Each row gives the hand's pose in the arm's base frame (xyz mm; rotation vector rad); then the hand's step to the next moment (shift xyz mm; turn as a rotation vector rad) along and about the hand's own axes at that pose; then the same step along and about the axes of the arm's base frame.
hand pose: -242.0 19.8 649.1 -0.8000 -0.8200 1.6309
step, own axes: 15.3 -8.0 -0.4 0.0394 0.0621 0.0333
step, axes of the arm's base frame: 1.6 16.4 5.2 -0.0670 0.0243 -0.0379
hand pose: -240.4 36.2 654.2 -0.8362 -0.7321 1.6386
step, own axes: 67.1 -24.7 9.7 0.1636 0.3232 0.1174
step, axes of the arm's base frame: -4.6 70.3 15.5 -0.2963 0.0884 -0.2222
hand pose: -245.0 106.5 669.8 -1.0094 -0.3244 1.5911
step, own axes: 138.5 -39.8 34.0 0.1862 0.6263 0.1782
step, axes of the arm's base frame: 6.3 147.5 -11.7 -0.5423 0.0378 -0.4039
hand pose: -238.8 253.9 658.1 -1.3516 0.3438 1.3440
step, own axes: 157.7 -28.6 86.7 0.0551 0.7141 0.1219
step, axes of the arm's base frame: 28.5 155.7 -90.3 -0.6260 -0.0988 -0.3552
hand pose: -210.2 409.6 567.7 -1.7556 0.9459 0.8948
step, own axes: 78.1 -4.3 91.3 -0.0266 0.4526 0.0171
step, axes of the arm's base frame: 23.1 69.9 -95.0 -0.4140 -0.1058 -0.1526
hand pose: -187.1 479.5 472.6 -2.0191 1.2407 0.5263
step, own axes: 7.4 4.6 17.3 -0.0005 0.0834 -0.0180
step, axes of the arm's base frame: -0.4 6.9 -18.1 -0.0746 -0.0378 -0.0168
